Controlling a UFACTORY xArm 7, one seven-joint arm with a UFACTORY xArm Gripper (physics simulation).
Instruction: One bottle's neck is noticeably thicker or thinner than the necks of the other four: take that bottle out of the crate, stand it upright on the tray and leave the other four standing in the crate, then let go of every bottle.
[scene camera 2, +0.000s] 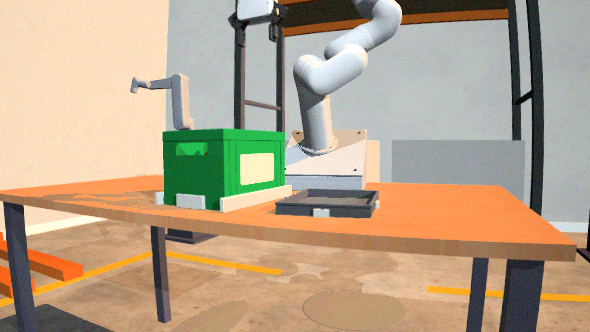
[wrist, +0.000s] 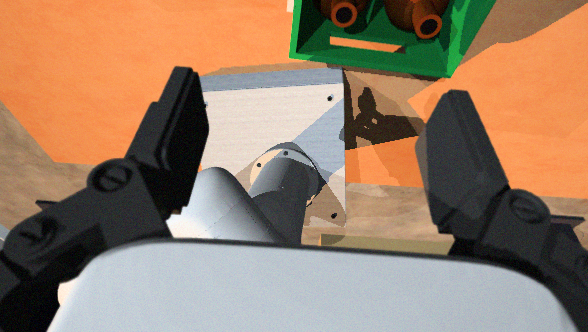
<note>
I see my gripper (wrist: 317, 108) and a long pale strip (scene camera 2: 227, 204).
</note>
